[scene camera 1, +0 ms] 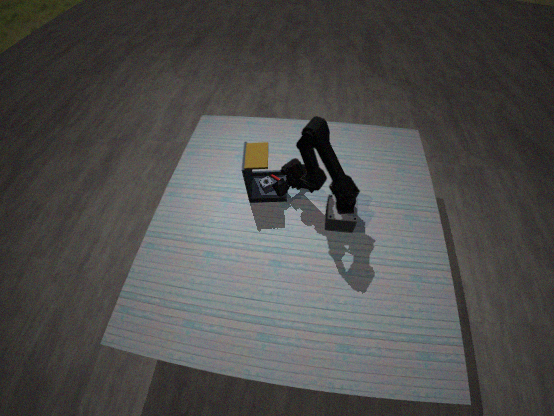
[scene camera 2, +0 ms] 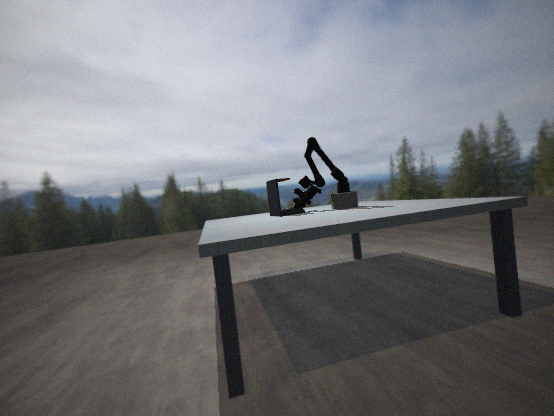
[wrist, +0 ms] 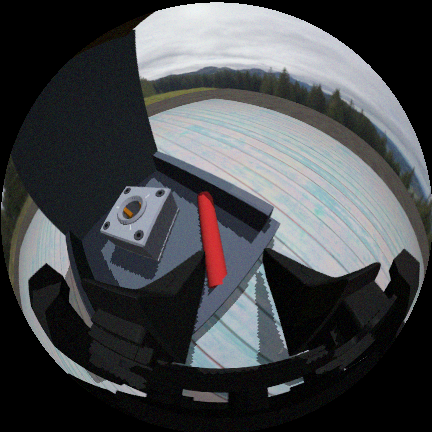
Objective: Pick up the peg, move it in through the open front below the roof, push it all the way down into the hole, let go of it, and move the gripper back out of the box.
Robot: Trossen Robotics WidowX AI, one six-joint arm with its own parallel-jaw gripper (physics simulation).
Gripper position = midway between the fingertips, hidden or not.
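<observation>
Wrist view: my gripper (wrist: pixel 234 255) is part open and touches a box (wrist: pixel 108 263) and a red peg (wrist: pixel 215 267). Scene camera 1 also shows the box (scene camera 1: pixel 257 190). Scene camera 2 does not show the red peg, hidden by a box side wall.
</observation>
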